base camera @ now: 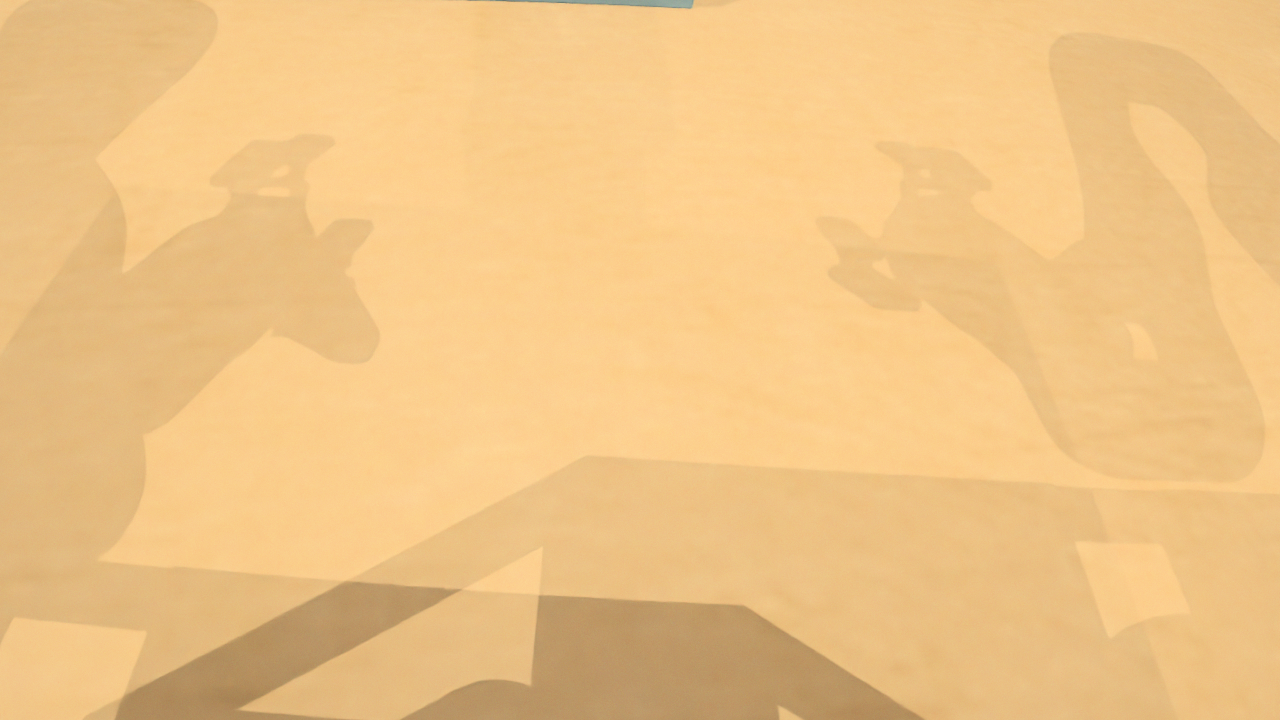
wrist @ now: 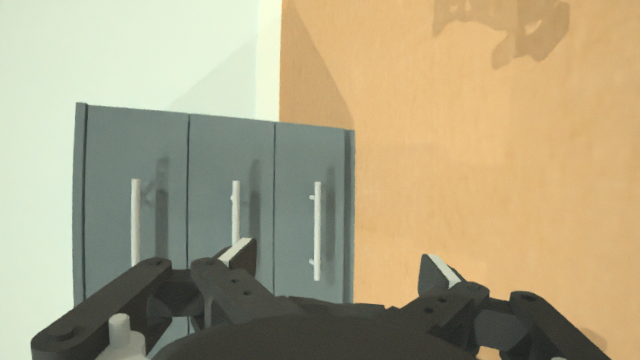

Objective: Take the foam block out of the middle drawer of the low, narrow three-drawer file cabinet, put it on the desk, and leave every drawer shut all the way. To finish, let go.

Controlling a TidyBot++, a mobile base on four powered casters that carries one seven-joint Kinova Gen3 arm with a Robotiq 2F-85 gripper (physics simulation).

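Frame: origin at the arm's base, x ahead, y left, z up, level; millimetres.
Where they show: gripper, fingertip midpoint: (wrist: 337, 264).
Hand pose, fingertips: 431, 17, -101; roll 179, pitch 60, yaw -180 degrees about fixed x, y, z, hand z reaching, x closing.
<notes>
Each offset is from my fingertips to the top centre of the thing, as dx, dy, dz. "spot": to the spot under its first point. Level surfaces: height alone.
The grey-blue file cabinet (wrist: 230, 155) lies sideways in the wrist view, its top edge to the left and its base to the right. A thin strip of it (base camera: 581, 2) shows at the top edge of the base camera view. Its three drawers look shut. The middle drawer (wrist: 215, 150) has a pale bar handle @[spot: +380, +57, -24] (wrist: 236, 210). My gripper (wrist: 337, 264) is open and empty, apart from the cabinet front. In the wrist view its left fingertip overlaps the end of the middle handle. The foam block and the desk do not show.
The top drawer's handle @[spot: +378, +69, +130] (wrist: 135, 220) is to the left and the bottom drawer's handle @[spot: +374, +98, -177] (wrist: 317, 230) to the right in the wrist view. The wooden floor @[dz -296] (base camera: 626, 313) (wrist: 475, 175) carries shadows of the arm and base. A pale wall (wrist: 125, 50) stands behind the cabinet.
</notes>
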